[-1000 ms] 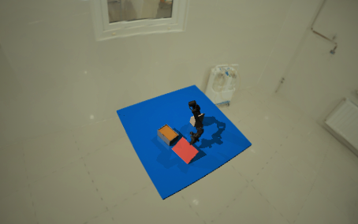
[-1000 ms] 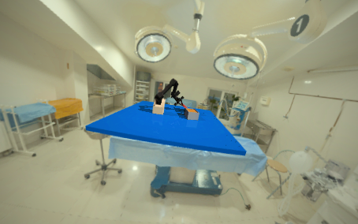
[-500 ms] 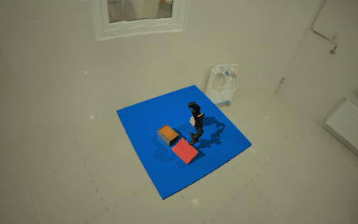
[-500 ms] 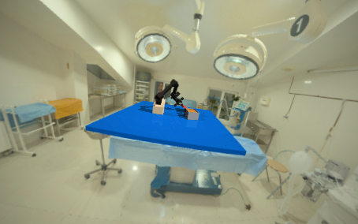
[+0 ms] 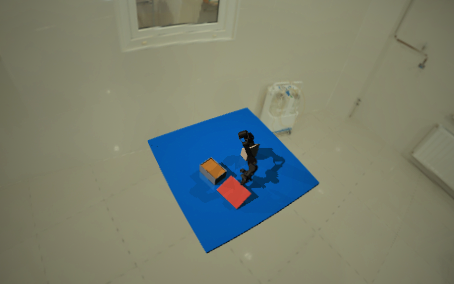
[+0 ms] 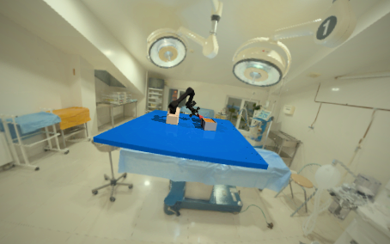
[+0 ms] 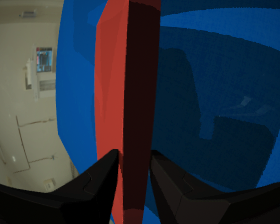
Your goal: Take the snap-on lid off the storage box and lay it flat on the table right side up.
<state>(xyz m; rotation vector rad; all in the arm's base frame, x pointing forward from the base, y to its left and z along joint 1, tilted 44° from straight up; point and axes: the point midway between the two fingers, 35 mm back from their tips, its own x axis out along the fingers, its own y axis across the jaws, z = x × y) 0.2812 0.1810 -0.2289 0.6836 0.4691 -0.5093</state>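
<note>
Right now my gripper tip is 8 cm short of the lid, 3 cm above it and 2 cm to the right of it. From my gripper tip the other things lie so: storage box: 26 cm to the right, 13 cm ahead, 2 cm below.
</note>
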